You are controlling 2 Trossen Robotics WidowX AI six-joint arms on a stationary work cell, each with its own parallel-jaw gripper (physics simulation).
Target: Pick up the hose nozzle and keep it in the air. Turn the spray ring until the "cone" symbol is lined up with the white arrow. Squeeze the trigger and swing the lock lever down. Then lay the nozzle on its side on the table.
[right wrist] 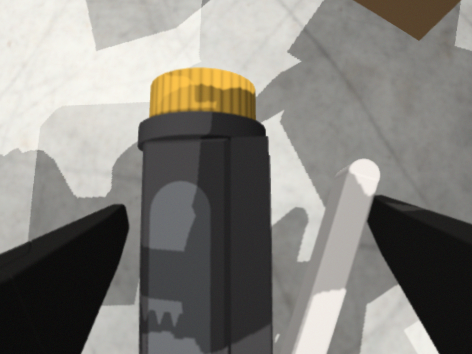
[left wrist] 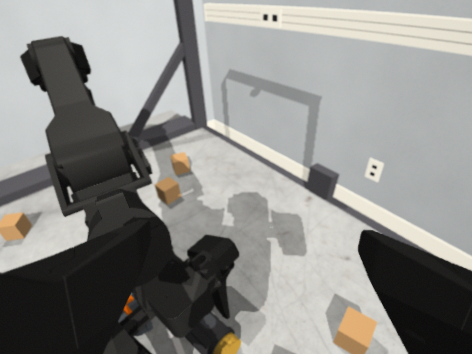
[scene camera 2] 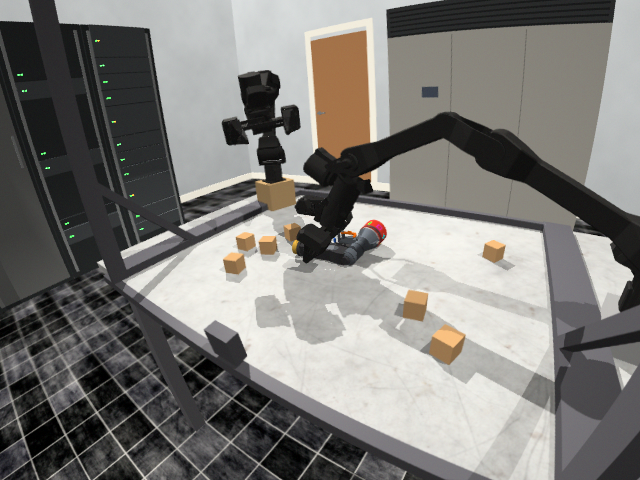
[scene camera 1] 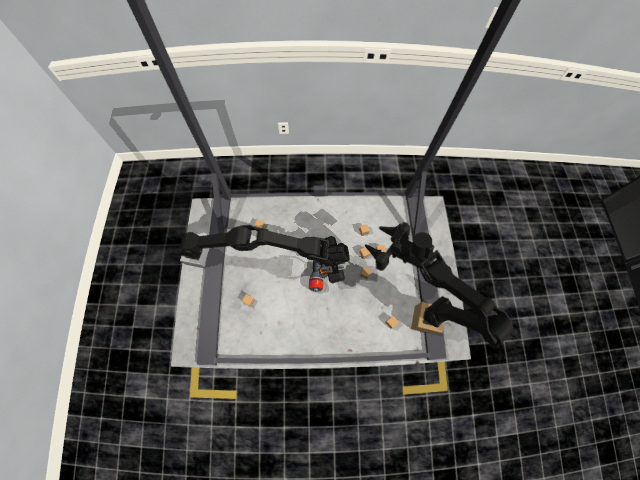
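Seen in the pictures: left gripper, fingertip midpoint: (left wrist: 256, 235) (scene camera 2: 268, 137) (scene camera 1: 372, 236); right gripper, fingertip midpoint: (right wrist: 248, 211) (left wrist: 201, 346) (scene camera 2: 313, 253) (scene camera 1: 340, 262); left arm's base, origin of the base link: (scene camera 2: 274, 180) (scene camera 1: 432, 317); right arm's base, origin of the base link: (scene camera 1: 194, 251).
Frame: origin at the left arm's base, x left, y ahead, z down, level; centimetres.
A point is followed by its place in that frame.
The hose nozzle (scene camera 1: 316, 272) @[y 48.5, x -7.0, z 4.6 cm] (scene camera 2: 356, 251) @[y 50.8, x -11.5, z 6.1 cm] lies on its side on the table, with a red spray ring (scene camera 1: 315, 283) @[y 47.5, x -2.0, z 3.0 cm] (scene camera 2: 376, 233) @[y 50.0, x -4.1, z 4.5 cm] and an orange part (scene camera 1: 325, 270) @[y 45.2, x -9.3, z 6.3 cm] (scene camera 2: 350, 234) @[y 45.7, x -8.2, z 4.7 cm]. The ring's symbols are too small to read. My right gripper (scene camera 1: 336, 262) @[y 40.0, x -15.0, z 8.9 cm] (scene camera 2: 310, 225) (right wrist: 248, 211) @[y 40.0, x -15.0, z 8.9 cm] is open, pointing down over the handle (right wrist: 200, 225) @[y 40.9, x -16.1, z 5.6 cm]. In the right wrist view the handle and a pale bar (right wrist: 332, 240) @[y 39.8, x -12.9, z 5.7 cm] lie between its fingers; the yellow cap (right wrist: 202, 92) @[y 37.8, x -17.5, z 5.5 cm] (left wrist: 228, 345) @[y 37.4, x -17.8, z 5.4 cm] is at the handle's end. My left gripper (scene camera 1: 374, 238) @[y 31.7, x -18.6, z -18.1 cm] (scene camera 2: 263, 125) @[y 31.7, x -18.6, z -18.1 cm] (left wrist: 256, 235) @[y 31.7, x -18.6, z -18.1 cm] is open and empty, high above the table.
Several wooden cubes lie about the table (scene camera 1: 310, 335) @[y 44.1, x 17.7, z 9.0 cm]: some near the cap, such as one cube (scene camera 1: 365, 271) @[y 29.0, x -13.1, z 5.6 cm] (scene camera 2: 292, 231) @[y 30.3, x -14.0, z 6.4 cm], others farther off, such as another cube (scene camera 1: 248, 299) @[y 71.9, x 11.1, z 5.7 cm] (scene camera 2: 494, 251) @[y 72.9, x 9.4, z 6.5 cm]. Dark frame posts stand at the sides. The left arm stands on a wooden block (scene camera 2: 275, 193) @[y 5.0, x -3.0, z 3.2 cm].
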